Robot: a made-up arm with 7 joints. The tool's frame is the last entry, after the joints. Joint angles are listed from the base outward.
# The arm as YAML. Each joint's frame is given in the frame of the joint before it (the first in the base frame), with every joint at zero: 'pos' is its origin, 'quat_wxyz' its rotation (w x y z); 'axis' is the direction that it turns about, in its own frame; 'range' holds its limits. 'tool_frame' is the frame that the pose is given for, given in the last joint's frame.
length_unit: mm
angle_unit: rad
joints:
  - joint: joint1
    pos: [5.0, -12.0, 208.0]
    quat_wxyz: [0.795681, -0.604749, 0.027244, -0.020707]
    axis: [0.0, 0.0, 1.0]
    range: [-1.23, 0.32]
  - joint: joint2
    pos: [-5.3, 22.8, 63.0]
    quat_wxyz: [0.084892, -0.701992, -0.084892, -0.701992]
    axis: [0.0, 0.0, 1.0]
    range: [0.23, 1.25]
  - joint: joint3
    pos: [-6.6, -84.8, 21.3]
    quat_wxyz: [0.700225, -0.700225, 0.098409, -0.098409]
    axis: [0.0, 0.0, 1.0]
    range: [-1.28, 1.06]
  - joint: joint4
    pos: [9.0, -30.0, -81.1]
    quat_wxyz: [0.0, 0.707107, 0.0, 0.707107]
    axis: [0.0, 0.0, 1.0]
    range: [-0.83, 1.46]
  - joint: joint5
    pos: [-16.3, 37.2, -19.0]
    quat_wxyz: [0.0, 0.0, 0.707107, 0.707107]
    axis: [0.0, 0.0, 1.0]
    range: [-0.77, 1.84]
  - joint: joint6
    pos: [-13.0, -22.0, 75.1]
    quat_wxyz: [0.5, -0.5, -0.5, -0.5]
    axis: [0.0, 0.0, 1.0]
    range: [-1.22, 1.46]
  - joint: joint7
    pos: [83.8, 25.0, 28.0]
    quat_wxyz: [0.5, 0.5, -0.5, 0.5]
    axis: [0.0, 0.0, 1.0]
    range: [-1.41, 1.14]
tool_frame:
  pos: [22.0, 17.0, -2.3]
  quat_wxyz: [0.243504, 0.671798, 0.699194, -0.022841]
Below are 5 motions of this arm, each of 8 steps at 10 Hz.
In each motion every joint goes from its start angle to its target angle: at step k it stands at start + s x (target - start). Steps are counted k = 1, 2, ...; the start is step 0. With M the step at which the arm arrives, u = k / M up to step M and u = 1 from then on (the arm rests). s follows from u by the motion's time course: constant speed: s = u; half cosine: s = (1 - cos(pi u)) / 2; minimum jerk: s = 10 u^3 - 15 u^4 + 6 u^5.
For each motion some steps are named. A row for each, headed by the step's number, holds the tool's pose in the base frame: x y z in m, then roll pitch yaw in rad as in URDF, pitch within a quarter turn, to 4 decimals.
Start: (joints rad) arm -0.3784 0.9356 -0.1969 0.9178 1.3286 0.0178 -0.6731
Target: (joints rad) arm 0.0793 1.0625 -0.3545 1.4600 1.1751 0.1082 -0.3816
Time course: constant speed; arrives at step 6
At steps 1, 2, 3, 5, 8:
1: 0.2043 0.3017 0.0213 -0.3479 -1.1189 -1.5420
2: 0.1685 0.3196 0.0121 -0.5219 -1.0562 -1.3269
3: 0.1315 0.3356 0.0090 -0.6457 -0.9721 -1.1657
5: 0.0583 0.3610 0.0207 -0.7868 -0.7631 -0.9653
8: 0.0243 0.3699 0.0350 -0.8262 -0.6455 -0.9061

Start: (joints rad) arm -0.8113 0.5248 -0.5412 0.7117 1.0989 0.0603 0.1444
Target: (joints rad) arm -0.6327 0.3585 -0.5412 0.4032 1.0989 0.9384 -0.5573
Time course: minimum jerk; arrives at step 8
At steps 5, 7, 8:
5: 0.2938 0.0871 0.0635 1.1919 -0.5793 3.0854
7: 0.2796 0.0899 0.0625 1.3002 -0.7048 -3.0456
8: 0.2787 0.0902 0.0624 1.3080 -0.7132 -3.0372

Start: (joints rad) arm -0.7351 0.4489 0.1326 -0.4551 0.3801 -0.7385 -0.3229
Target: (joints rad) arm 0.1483 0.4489 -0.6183 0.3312 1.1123 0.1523 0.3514
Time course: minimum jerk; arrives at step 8
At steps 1, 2, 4, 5, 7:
1: 0.2243 0.0750 0.2662 0.7125 0.4748 1.3155
2: 0.2428 0.0722 0.2362 0.9134 0.5201 1.4862
4: 0.2472 0.0727 0.0657 1.5696 0.2198 2.1793
5: 0.1892 0.0807 -0.0211 1.6369 -0.1301 2.3558
7: 0.0864 0.0921 -0.0823 1.5530 -0.5192 2.4186

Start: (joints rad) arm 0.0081 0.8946 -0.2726 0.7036 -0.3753 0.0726 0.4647
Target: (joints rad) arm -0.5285 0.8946 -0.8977 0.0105 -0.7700 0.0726 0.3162
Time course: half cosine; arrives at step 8
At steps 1, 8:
1: 0.1037 0.2754 -0.0340 1.8220 -0.2950 -2.6091
8: 0.2232 0.0991 0.0027 2.6096 -0.1076 2.6836

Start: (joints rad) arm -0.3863 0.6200 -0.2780 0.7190 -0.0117 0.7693 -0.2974
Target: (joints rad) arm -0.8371 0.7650 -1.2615 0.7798 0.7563 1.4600 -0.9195
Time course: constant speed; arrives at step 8
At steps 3, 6, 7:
3: 0.2135 0.2220 0.0060 1.1344 -1.2065 -2.2190
6: 0.2442 0.2019 0.0573 0.5169 -0.8751 -1.7978
7: 0.2511 0.1917 0.0747 0.4715 -0.7313 -1.7950

